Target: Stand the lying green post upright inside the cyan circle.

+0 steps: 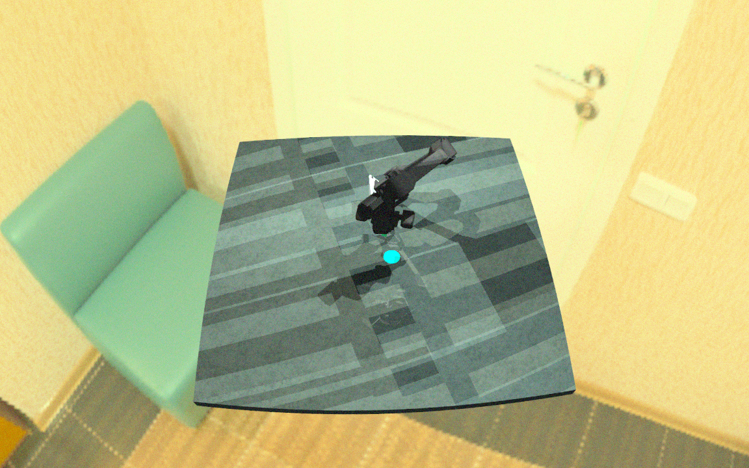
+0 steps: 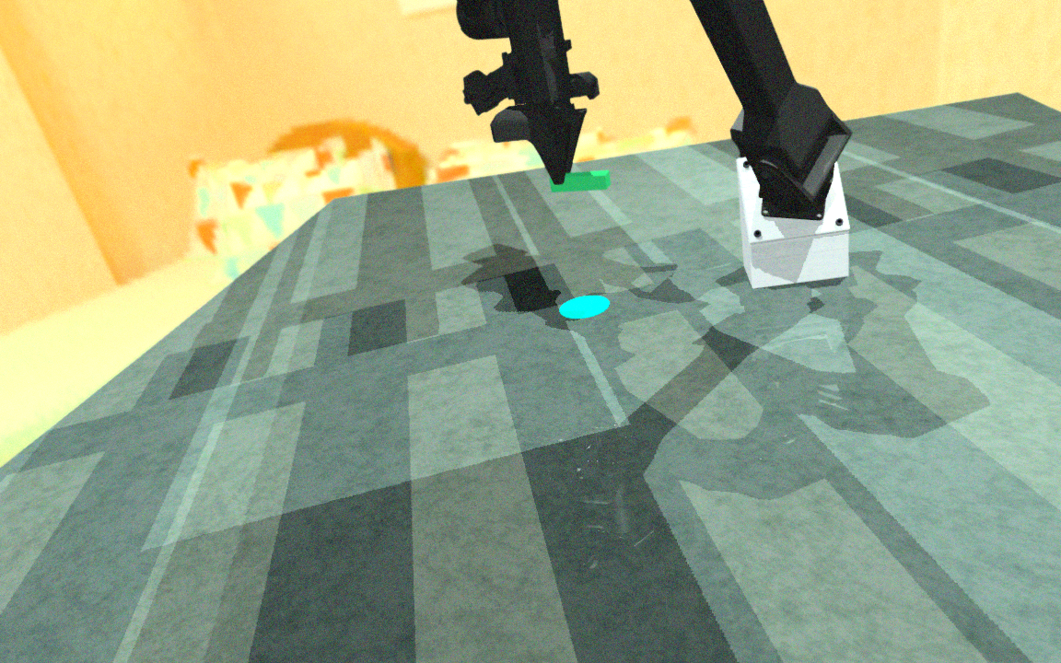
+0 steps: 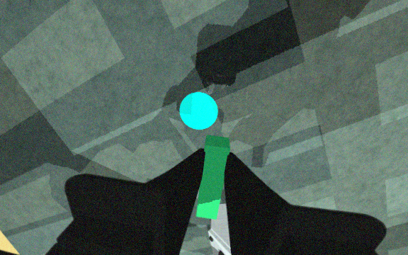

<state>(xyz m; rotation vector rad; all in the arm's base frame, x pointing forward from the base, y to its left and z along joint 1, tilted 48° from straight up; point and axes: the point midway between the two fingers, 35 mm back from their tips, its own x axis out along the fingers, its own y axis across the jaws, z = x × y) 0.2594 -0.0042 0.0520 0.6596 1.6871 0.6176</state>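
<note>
Now: gripper tip 10 mm past the cyan circle, 30 mm to the right of it and 150 mm above it. Also, from my gripper tip: green post: 20 mm behind.
</note>
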